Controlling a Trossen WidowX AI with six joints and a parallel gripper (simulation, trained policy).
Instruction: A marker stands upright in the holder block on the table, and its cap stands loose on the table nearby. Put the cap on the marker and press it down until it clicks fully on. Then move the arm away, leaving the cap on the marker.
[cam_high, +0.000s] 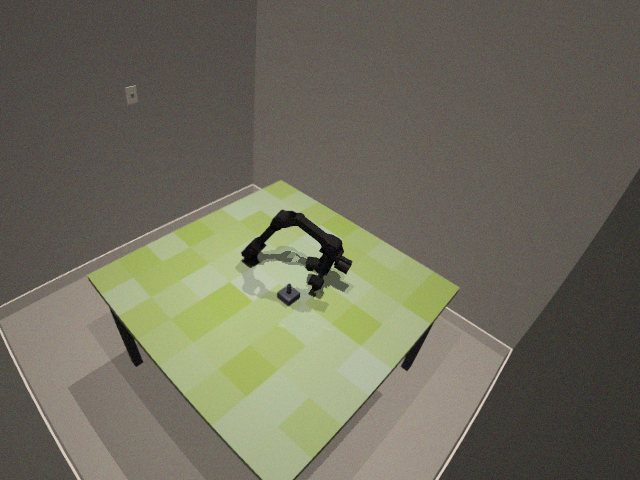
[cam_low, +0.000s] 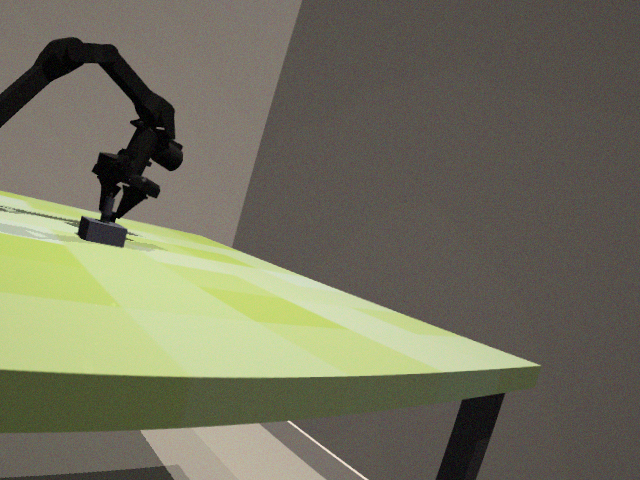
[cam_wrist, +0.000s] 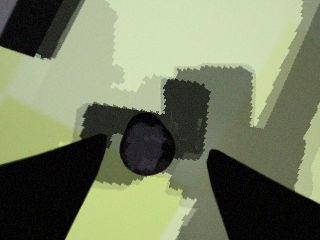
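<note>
Now: the dark round cap 2 cm below my gripper tip and 1 cm to the right of it. From my gripper tip the other things lie so: dark grey holder block 14 cm to the right, 4 cm behind, 2 cm below.
</note>
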